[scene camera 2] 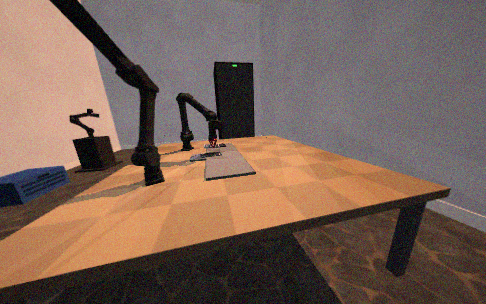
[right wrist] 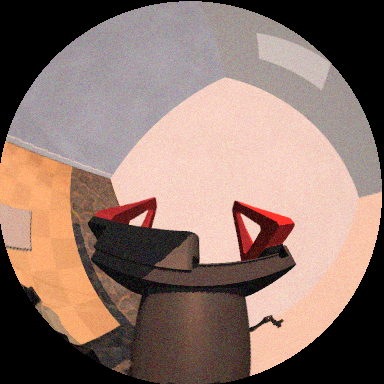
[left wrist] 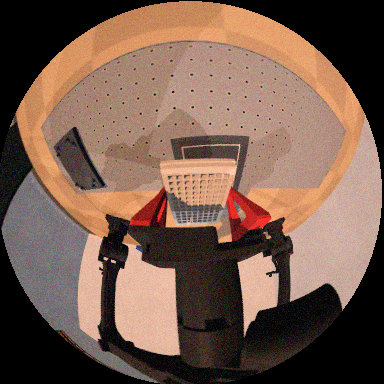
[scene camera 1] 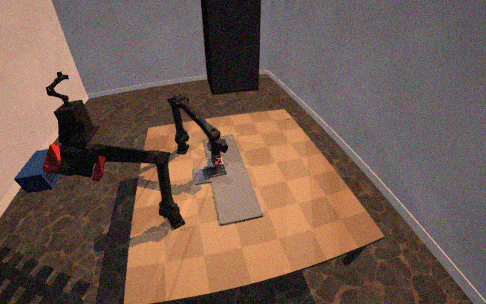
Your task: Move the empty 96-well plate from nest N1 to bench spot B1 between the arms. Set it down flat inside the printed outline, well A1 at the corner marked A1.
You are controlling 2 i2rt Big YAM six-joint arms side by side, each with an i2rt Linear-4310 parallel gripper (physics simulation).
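Frame: origin at the left arm's base, x ahead, y left, z up, level; metres.
Seen in the pictures: left gripper, fingertip midpoint: (scene camera 2: 213, 146) (left wrist: 197, 187) (scene camera 1: 216, 162); right gripper, fingertip midpoint: (right wrist: 194, 203) (scene camera 1: 81, 171); left arm's base, link origin: (scene camera 2: 187, 149) (left wrist: 119, 221) (scene camera 1: 183, 149); right arm's base, link origin: (scene camera 2: 154, 180) (left wrist: 272, 223) (scene camera 1: 175, 220).
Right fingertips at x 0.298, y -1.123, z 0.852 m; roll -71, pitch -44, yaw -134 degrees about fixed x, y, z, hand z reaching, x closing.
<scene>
Offsets run from my right fingertips to a thing's top centre. "spot": to the spot under its first point. Level surfaces: height alone.
My left gripper (scene camera 1: 218, 163) (scene camera 2: 213, 143) (left wrist: 197, 187) is shut on the pale 96-well plate @(dx +0.043, dy +0.909, dz -0.762 m) (left wrist: 200, 186), with one red finger on each side of it. In the left wrist view the plate is in front of the dark pad @(spot: dx +0.096, dy +0.835, dz -0.837 m) (left wrist: 242, 162) with the thin printed outline @(spot: dx +0.103, dy +0.904, dz -0.838 m) (left wrist: 211, 145) and covers its lower part. The far line of the outline shows beyond the plate. The exact gap below the plate and the A1 marks cannot be made out. The dark nest @(dx +0.002, dy +1.200, dz -0.817 m) (left wrist: 79, 162) at the left holds no plate. My right gripper (scene camera 1: 76, 164) (right wrist: 194, 203) is open and empty, far from the plate.
The pad and nest are on a grey perforated board @(dz -0.839 m) (scene camera 1: 239, 195) (scene camera 2: 230, 167) (left wrist: 210, 80) on the checkered wooden table @(dz -0.852 m) (scene camera 1: 310, 200) (scene camera 2: 320, 185). A flat grey piece @(spot: dx -0.041, dy +0.806, dz -0.839 m) (scene camera 1: 201, 176) adjoins the board. A blue box (scene camera 1: 35, 172) (scene camera 2: 35, 184) and a tall black cabinet (scene camera 1: 231, 45) (scene camera 2: 234, 100) stand beyond the table.
</scene>
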